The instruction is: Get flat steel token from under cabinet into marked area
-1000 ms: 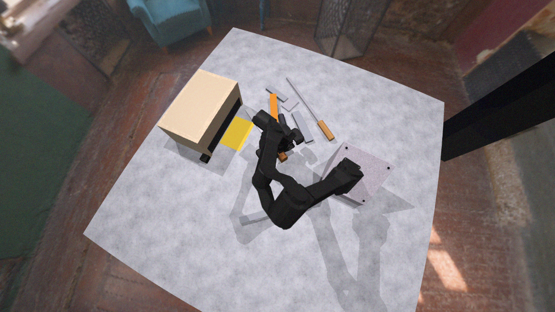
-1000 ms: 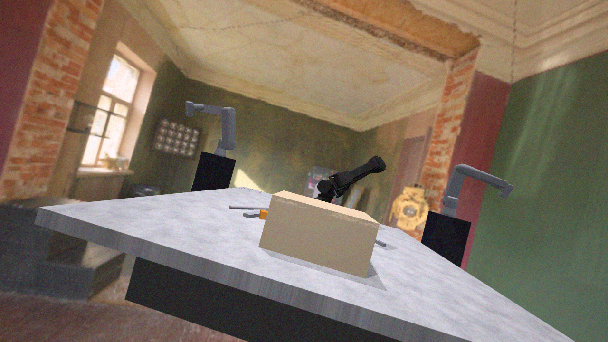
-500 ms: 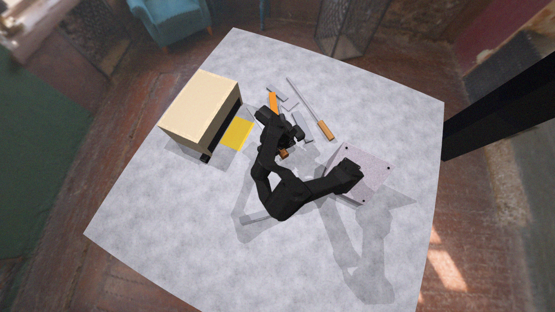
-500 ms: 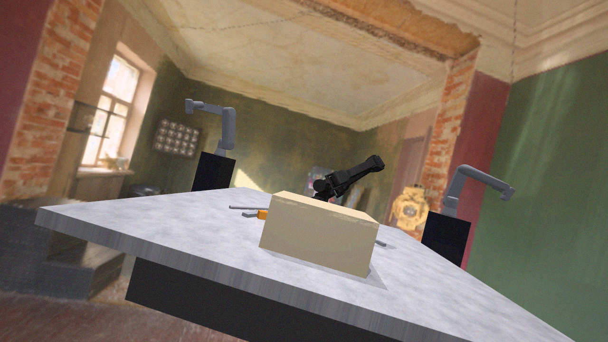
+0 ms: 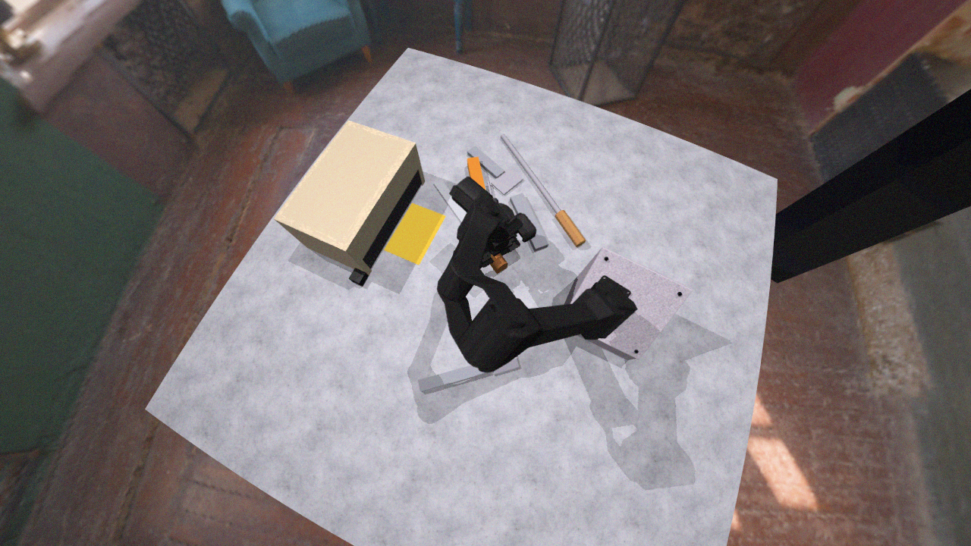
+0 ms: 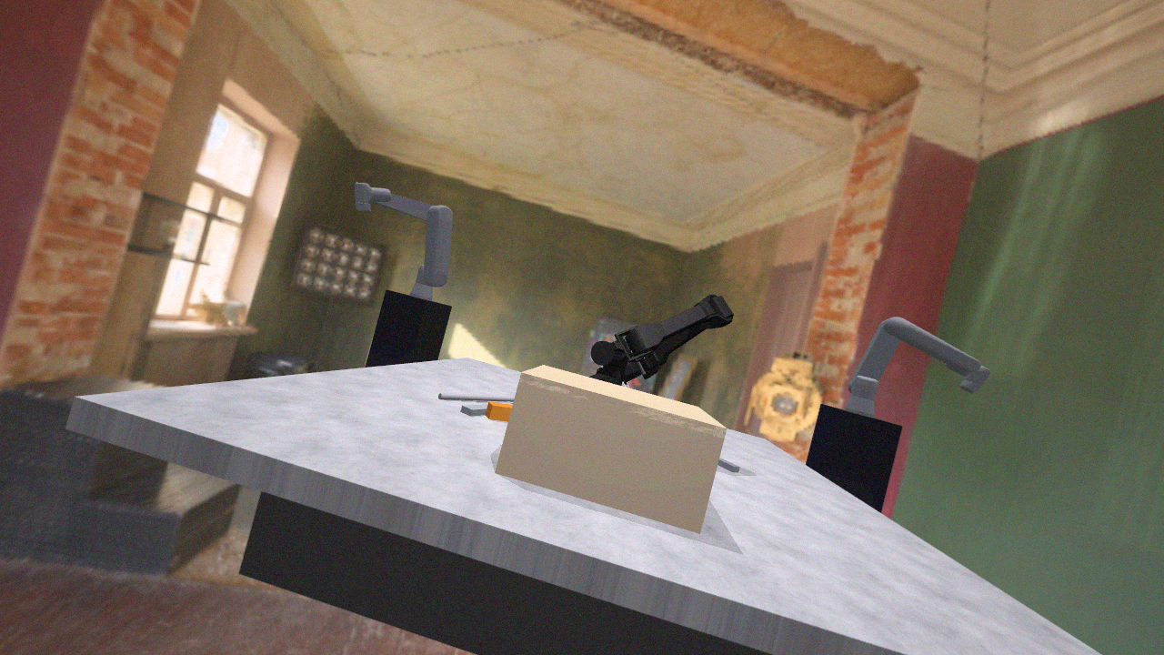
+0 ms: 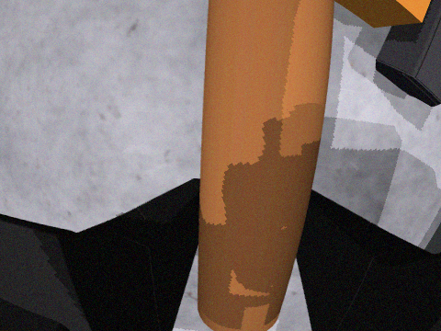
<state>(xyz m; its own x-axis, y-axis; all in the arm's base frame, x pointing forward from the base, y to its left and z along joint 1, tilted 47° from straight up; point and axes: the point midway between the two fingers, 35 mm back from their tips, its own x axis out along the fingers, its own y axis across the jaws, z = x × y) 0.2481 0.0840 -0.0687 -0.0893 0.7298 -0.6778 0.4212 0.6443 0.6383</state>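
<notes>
The grey bar lies 20 mm behind my gripper tip and 140 mm to the right of it. Also, from my gripper tip: flat grey token: 370 mm ahead, 40 mm to the left, 10 mm below; orange bar: 120 mm ahead, 130 mm to the right; black-handled tool: 80 mm ahead, 130 mm to the right.
</notes>
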